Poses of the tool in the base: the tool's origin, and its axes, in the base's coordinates. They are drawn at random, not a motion.
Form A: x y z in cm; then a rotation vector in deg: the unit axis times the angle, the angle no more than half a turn.
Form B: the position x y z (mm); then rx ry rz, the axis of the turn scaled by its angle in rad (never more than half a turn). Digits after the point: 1 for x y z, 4 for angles.
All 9 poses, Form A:
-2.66, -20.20, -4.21, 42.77, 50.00, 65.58
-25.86, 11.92, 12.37, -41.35, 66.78, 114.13
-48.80, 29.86, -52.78, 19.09, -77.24, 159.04
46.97, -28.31, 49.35, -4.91, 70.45, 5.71
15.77, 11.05, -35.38, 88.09, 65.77, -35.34
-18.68, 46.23, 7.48, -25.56, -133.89, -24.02
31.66, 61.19, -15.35, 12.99, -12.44, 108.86
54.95, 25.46, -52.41, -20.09, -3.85, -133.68
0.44, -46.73, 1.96, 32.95, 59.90, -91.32
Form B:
-26.6, -202.0, -42.1, 0.7465, 0.8727, 1.1446
-258.6, 119.2, 123.7, -0.7217, 1.1655, 1.9919
-488.0, 298.6, -527.8, 0.3332, -1.3481, 2.7758
469.7, -283.1, 493.5, -0.0857, 1.2296, 0.0997
157.7, 110.5, -353.8, 1.5375, 1.1479, -0.6168
-186.8, 462.3, 74.8, -0.4461, -2.3368, -0.4192
316.6, 611.9, -153.5, 0.2267, -0.2171, 1.9000
549.5, 254.6, -524.1, -0.3506, -0.0672, -2.3332
4.4, -467.3, 19.6, 0.5751, 1.0455, -1.5938

